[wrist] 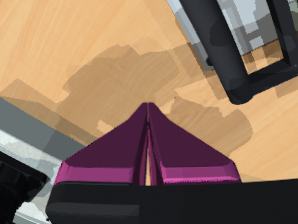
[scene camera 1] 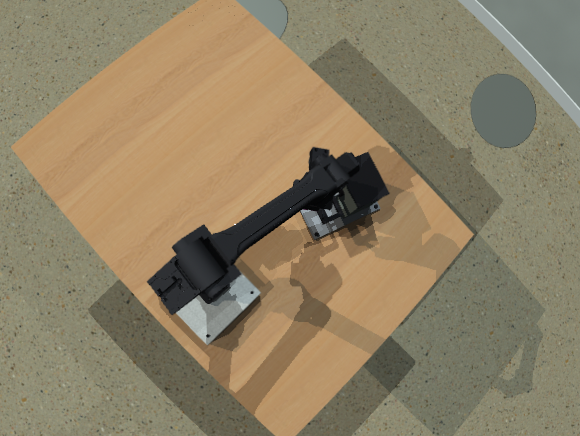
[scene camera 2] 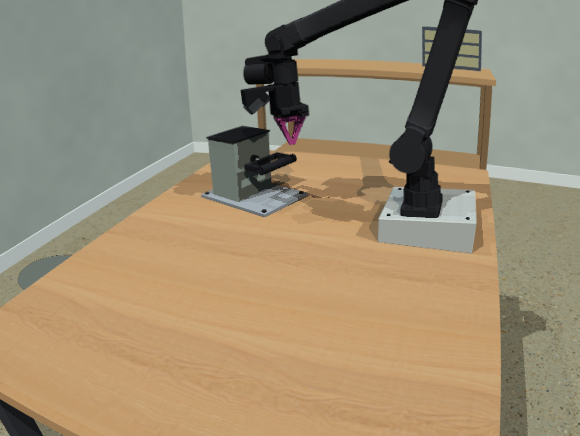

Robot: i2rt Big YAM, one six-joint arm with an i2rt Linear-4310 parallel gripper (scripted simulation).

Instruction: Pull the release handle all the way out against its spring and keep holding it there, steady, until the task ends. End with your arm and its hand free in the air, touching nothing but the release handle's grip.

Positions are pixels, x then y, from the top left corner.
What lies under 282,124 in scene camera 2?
My gripper.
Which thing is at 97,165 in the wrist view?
My gripper.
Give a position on a grey baseplate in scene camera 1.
317,229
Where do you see a grey baseplate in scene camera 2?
264,203
